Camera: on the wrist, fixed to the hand. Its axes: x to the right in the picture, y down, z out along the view.
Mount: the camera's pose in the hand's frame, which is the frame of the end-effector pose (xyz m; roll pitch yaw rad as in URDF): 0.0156 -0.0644 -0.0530 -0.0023 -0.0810 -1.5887
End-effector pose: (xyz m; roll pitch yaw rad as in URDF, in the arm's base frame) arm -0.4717 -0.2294 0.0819 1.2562 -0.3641 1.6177
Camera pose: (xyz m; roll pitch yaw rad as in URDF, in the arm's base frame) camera -0.5041 -0.1886 0.0149 0.7539 1.0521 0.7274
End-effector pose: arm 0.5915 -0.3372 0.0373 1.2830 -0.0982 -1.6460
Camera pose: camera 0.6222 -0.3626 -0.0376 0.2195 1.1940 -3.0152
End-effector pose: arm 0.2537 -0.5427 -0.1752 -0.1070 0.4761 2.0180
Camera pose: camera 0.3196 -0.5190 -0.2231 -0.4844 -0.1752 0.5181
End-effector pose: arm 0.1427 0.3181 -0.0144 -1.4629 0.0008 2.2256
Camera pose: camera 0.1805 0.3668 0.0439 0.5612 -1.5390 0.0896
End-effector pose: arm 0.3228 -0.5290 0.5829 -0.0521 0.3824 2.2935
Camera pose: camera 0.3758 -0.4877 0.5311 -0.3871 -0.1301 0.7560
